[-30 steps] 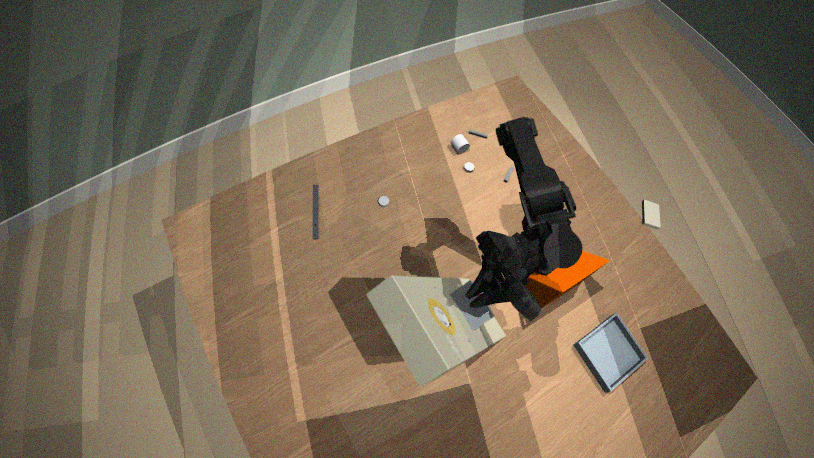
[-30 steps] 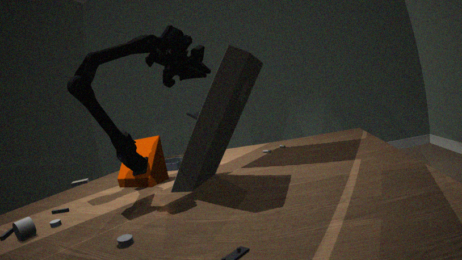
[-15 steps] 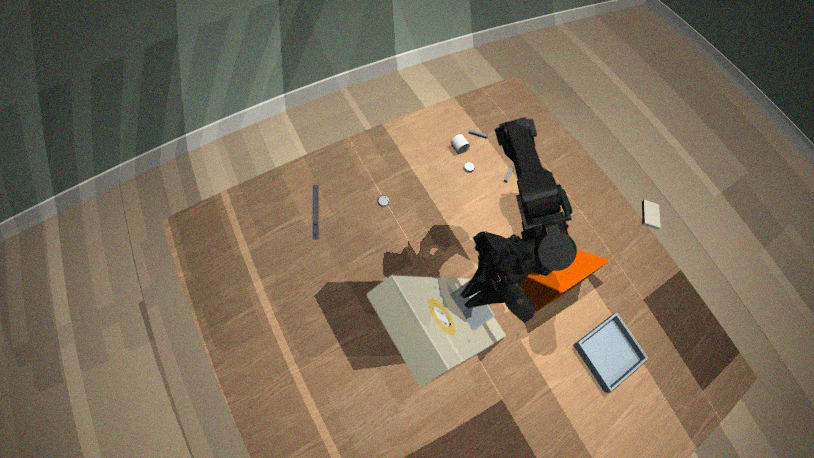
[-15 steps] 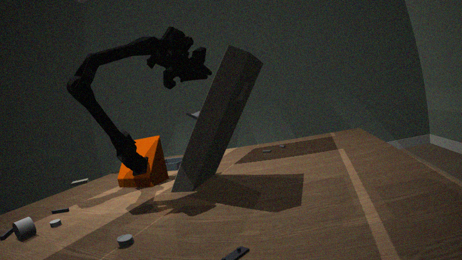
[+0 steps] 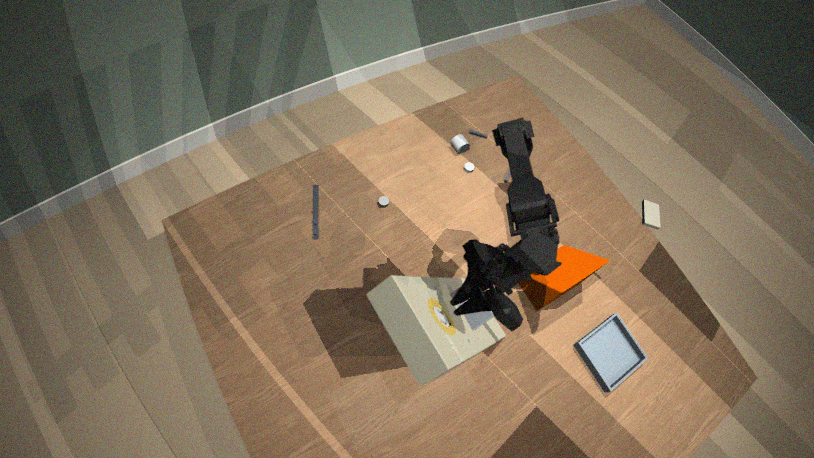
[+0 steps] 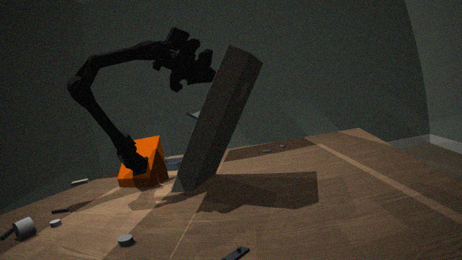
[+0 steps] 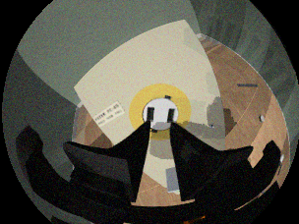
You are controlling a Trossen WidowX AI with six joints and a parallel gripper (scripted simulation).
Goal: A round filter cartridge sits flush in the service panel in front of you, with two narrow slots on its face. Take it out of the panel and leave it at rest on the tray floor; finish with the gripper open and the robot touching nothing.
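Right now the round filter cartridge is 30 mm ahead of my gripper tip and 30 mm below it. The rest, counted from my gripper tip: grey flap 70 mm behind, 120 mm below; white card 820 mm behind, 100 mm to the left, 290 mm below; grey tray 370 mm behind, 310 mm to the left, 280 mm below.
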